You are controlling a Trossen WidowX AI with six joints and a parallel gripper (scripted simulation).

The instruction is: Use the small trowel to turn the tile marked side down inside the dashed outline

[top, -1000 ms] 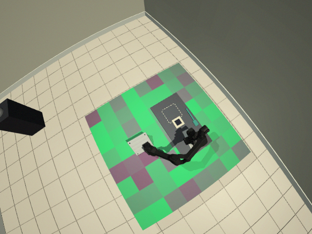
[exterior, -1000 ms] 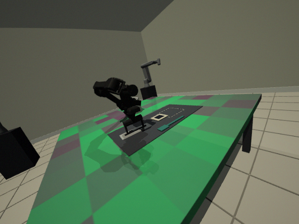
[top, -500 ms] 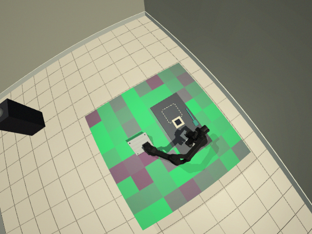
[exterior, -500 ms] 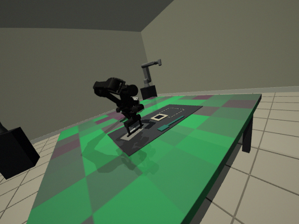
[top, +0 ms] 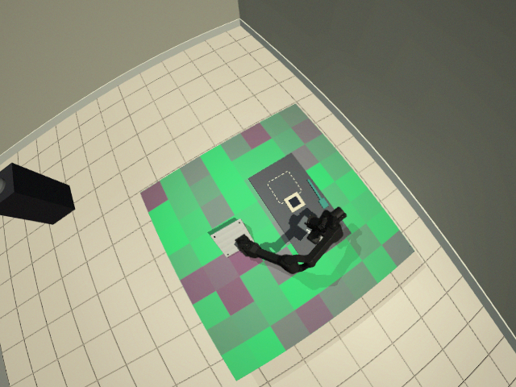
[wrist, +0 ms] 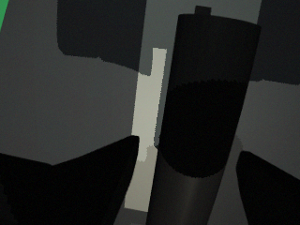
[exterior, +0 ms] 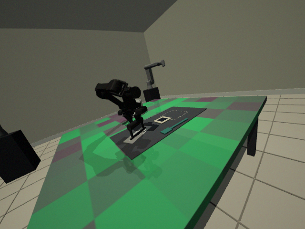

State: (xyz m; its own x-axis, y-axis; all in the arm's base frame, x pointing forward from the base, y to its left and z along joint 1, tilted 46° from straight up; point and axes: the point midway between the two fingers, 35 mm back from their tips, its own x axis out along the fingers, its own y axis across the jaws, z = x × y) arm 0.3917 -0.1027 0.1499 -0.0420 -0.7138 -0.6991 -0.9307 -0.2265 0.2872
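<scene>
My gripper tip is 180 mm to the right of the dark grey mat, 80 mm above it and 10 mm short of it. Also, from my gripper tip: teal trowel (150 mm to the left, 150 mm ahead, 60 mm below); then cream tile (210 mm to the left, 60 mm below).
</scene>
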